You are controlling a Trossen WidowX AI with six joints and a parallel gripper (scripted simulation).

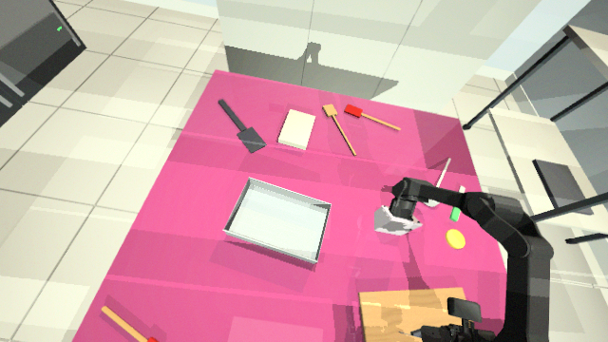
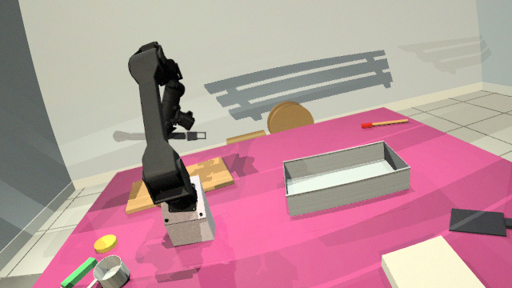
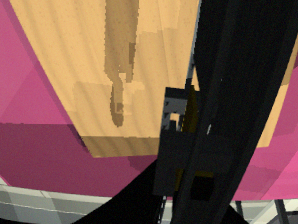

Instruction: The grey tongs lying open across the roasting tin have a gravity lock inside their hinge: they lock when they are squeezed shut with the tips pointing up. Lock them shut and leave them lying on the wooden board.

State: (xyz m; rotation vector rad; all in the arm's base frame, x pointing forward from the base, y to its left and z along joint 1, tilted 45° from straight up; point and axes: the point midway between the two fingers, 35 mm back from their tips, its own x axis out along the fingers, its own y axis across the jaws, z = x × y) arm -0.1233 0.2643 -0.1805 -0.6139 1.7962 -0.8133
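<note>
The wooden board is 1 cm ahead of my gripper tip, 1 cm to the left of it and 13 cm below it. From my gripper tip the other things lie so: yellow disc: 13 cm behind, 32 cm to the right, 13 cm below; beige block: 56 cm ahead, 62 cm to the right, 13 cm below; grey roasting tin: 51 cm ahead, 21 cm to the right, 11 cm below.
</note>
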